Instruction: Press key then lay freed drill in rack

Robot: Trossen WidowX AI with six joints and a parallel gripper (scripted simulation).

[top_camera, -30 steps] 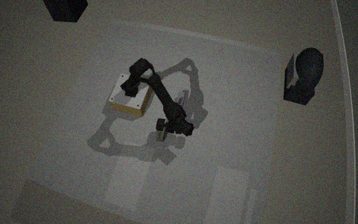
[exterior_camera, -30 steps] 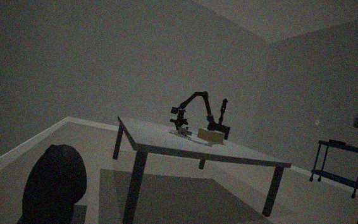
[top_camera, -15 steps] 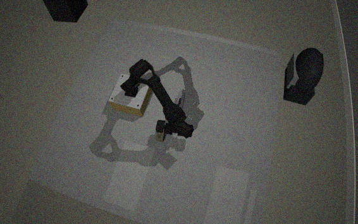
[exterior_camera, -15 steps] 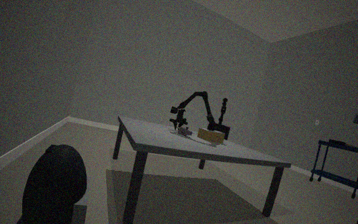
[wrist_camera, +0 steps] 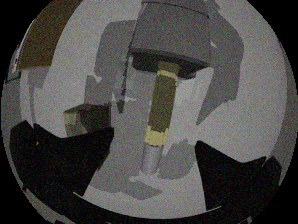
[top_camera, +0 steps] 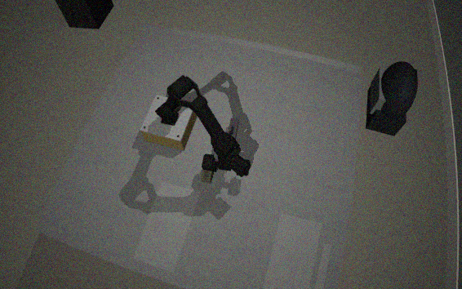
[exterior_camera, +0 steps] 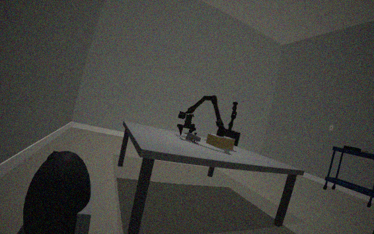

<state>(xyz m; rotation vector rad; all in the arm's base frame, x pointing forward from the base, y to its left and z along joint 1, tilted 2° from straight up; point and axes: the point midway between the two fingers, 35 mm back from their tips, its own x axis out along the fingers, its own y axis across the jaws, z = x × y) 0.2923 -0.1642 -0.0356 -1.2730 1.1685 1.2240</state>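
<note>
The drill is 1 cm behind my gripper tip, 5 cm to the left of it and 3 cm above it. Round my gripper tip: rack (8 cm behind, 2 cm to the right); grey fixture (1 cm behind, 15 cm to the left, 2 cm above).
</note>
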